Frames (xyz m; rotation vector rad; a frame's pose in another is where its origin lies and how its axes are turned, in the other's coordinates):
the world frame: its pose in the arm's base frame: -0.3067 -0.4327 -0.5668 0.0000 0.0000 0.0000
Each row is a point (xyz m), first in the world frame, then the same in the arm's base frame.
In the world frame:
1: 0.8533 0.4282 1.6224
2: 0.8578 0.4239 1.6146
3: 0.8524 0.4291 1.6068
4: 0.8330 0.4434 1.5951
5: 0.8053 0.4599 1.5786
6: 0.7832 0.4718 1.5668
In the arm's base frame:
1: 0.5466 -0.0045 1.0556
2: 0.5511 -0.0088 1.0478
3: 0.5457 -0.0036 1.0400
4: 0.5263 0.0107 1.0283
5: 0.4986 0.0272 1.0118
6: 0.4765 0.0391 1.0000

